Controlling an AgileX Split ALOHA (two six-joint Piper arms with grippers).
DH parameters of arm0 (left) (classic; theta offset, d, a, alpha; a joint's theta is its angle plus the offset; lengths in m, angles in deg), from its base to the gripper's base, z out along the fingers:
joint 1: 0 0.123 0 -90
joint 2: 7.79 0 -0.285 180
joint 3: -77.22 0 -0.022 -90
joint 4: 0 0.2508 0 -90
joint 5: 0 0 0.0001 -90
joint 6: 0 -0.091 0 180
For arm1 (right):
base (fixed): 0 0 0 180
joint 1: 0 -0.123 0 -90
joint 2: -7.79 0 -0.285 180
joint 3: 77.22 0 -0.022 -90
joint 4: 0 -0.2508 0 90
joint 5: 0 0 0.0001 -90
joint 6: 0 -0.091 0 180
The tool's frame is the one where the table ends.
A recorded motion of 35 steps. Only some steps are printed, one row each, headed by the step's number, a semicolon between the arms.
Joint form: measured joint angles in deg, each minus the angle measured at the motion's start. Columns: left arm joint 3, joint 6, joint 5, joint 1, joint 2, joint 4; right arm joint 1, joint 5, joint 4, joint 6, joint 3, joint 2.
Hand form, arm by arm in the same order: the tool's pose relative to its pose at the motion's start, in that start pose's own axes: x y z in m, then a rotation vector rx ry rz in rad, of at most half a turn. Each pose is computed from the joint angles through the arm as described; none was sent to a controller.
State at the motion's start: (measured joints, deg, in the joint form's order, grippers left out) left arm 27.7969 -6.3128 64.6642 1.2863 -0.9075 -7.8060; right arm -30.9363 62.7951 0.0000 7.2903 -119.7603 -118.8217
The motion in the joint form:
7: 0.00 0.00 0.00 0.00 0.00 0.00; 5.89 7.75 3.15 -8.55 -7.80 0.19
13: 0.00 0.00 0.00 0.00 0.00 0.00; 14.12 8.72 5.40 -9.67 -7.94 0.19
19: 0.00 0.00 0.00 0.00 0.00 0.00; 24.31 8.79 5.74 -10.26 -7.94 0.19
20: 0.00 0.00 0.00 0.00 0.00 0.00; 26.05 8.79 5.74 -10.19 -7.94 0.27
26: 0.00 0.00 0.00 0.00 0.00 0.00; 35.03 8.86 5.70 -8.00 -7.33 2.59
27: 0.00 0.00 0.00 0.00 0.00 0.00; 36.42 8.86 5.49 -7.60 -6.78 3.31
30: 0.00 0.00 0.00 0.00 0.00 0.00; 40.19 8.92 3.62 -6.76 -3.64 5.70
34: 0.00 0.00 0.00 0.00 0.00 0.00; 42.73 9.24 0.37 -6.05 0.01 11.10
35: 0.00 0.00 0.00 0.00 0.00 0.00; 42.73 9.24 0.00 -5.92 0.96 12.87
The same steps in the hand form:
7: 0.0000 0.0000 0.0000 0.0000 0.0000 0.0000; -0.0020 -0.0523 -0.0359 0.1083 0.0043 0.2168
13: 0.0000 0.0000 0.0000 0.0000 0.0000 0.0000; 0.0183 -0.1177 -0.0438 0.2221 0.0311 0.3449
19: 0.0000 0.0000 0.0000 0.0000 0.0000 0.0000; 0.0515 -0.1905 -0.0593 0.3240 0.0444 0.5024
20: 0.0000 0.0000 0.0000 0.0000 0.0000 0.0000; 0.0581 -0.2021 -0.0633 0.3407 0.0453 0.5265
26: 0.0000 0.0000 0.0000 0.0000 0.0000 0.0000; 0.0946 -0.2529 -0.1008 0.4324 0.0364 0.6170
27: 0.0000 0.0000 0.0000 0.0000 0.0000 0.0000; 0.1012 -0.2587 -0.1079 0.4431 0.0357 0.6311
30: 0.0000 0.0000 0.0000 0.0000 0.0000 0.0000; 0.1218 -0.2701 -0.1231 0.4442 0.0449 0.6836
34: 0.0000 0.0000 0.0000 0.0000 0.0000 0.0000; 0.1326 -0.2627 -0.1557 0.4271 0.0031 0.7201
35: 0.0000 0.0000 0.0000 0.0000 0.0000 0.0000; 0.1324 -0.2566 -0.1653 0.4267 -0.0125 0.7166

